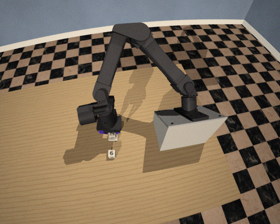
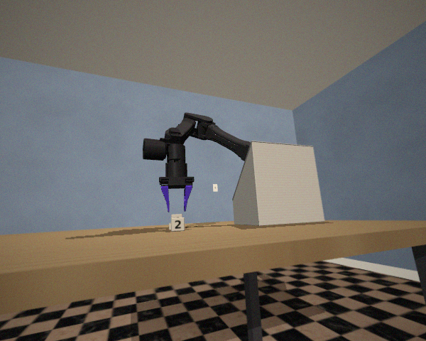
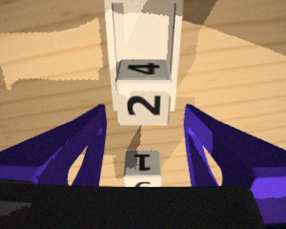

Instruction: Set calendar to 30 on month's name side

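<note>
The white tray is 20 mm to the right of my hand and 50 mm below it.
</note>
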